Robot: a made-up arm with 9 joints. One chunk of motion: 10 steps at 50 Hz.
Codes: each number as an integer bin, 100 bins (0 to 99) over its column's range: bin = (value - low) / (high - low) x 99, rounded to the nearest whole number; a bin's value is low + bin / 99 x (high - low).
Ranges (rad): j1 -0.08..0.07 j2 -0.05..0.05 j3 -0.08..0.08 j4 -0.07..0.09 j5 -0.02..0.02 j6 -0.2..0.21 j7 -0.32..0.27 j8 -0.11..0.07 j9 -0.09..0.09
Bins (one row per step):
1: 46 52 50 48 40 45 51 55 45
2: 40 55 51 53 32 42 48 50 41
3: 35 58 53 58 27 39 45 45 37
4: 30 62 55 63 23 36 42 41 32
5: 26 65 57 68 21 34 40 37 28
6: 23 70 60 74 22 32 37 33 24
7: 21 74 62 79 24 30 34 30 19
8: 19 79 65 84 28 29 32 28 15
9: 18 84 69 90 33 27 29 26 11
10: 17 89 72 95 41 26 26 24 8
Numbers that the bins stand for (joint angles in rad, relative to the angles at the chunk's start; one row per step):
1: -0.0103 0.0025 0.0008 0.0076 -0.0038 -0.0136 -0.0161 -0.0100 -0.0082
2: -0.0194 0.0056 0.0024 0.0157 -0.0071 -0.0261 -0.0339 -0.0191 -0.0155
3: -0.0270 0.0086 0.0057 0.0237 -0.0091 -0.0385 -0.0518 -0.0282 -0.0227
4: -0.0345 0.0126 0.0089 0.0318 -0.0107 -0.0509 -0.0697 -0.0355 -0.0318
5: -0.0406 0.0157 0.0121 0.0399 -0.0115 -0.0592 -0.0816 -0.0427 -0.0391
6: -0.0452 0.0207 0.0170 0.0496 -0.0111 -0.0675 -0.0995 -0.0500 -0.0464
7: -0.0482 0.0247 0.0202 0.0577 -0.0103 -0.0758 -0.1174 -0.0555 -0.0555
8: -0.0512 0.0298 0.0251 0.0658 -0.0087 -0.0799 -0.1293 -0.0591 -0.0627
9: -0.0527 0.0348 0.0315 0.0755 -0.0067 -0.0882 -0.1472 -0.0627 -0.0700
10: -0.0542 0.0399 0.0364 0.0835 -0.0034 -0.0923 -0.1651 -0.0664 -0.0755

